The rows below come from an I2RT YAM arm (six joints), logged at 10 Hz.
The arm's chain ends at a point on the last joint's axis. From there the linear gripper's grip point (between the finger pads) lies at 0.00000 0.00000 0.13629 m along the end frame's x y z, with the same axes.
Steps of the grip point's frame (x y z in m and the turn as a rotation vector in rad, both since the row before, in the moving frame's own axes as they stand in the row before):
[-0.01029, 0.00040, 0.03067, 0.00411, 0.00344, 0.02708]
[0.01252, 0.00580, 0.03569, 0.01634, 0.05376, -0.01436]
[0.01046, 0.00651, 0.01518, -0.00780, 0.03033, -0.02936]
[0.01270, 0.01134, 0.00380, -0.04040, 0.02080, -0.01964]
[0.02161, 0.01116, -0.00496, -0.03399, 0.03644, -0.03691]
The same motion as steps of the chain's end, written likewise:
[-0.01077, 0.00095, 0.03067, 0.00411, 0.00344, 0.02708]
[0.00521, 0.00808, 0.03591, 0.01634, 0.05376, -0.01436]
[0.00631, 0.00551, 0.01525, -0.00780, 0.03033, -0.02936]
[0.00981, 0.00586, 0.00394, -0.04040, 0.02080, -0.01964]
[0.01656, 0.00662, -0.00479, -0.03399, 0.03644, -0.03691]

